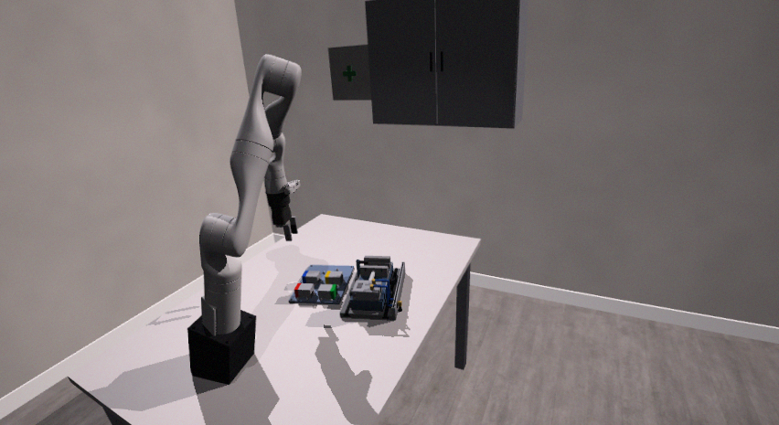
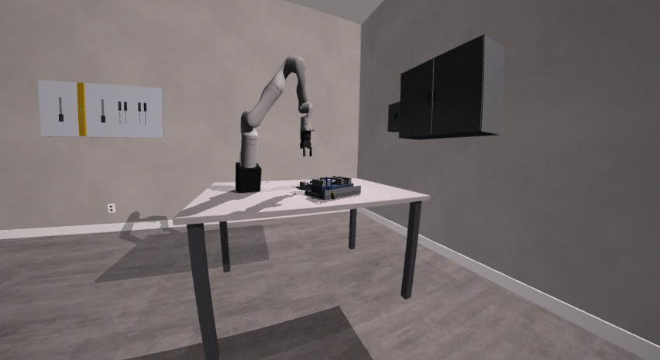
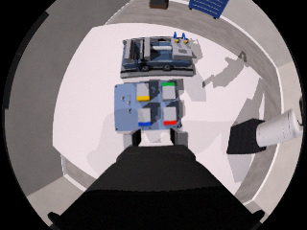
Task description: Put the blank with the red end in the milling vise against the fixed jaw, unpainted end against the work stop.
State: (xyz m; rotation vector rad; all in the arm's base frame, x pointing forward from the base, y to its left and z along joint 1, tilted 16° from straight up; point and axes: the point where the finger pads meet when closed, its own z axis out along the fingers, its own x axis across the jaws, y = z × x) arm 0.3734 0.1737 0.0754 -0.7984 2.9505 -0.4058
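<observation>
The blue blank is 50 mm ahead of my hand, 10 mm to the right of it and 220 mm below it. Also, from my hand: plate: 70 mm ahead, 50 mm to the right, 240 mm below; yellow blank: 100 mm ahead, 90 mm to the right, 220 mm below; green-ended blank: 20 mm ahead, 130 mm to the right, 220 mm below.
</observation>
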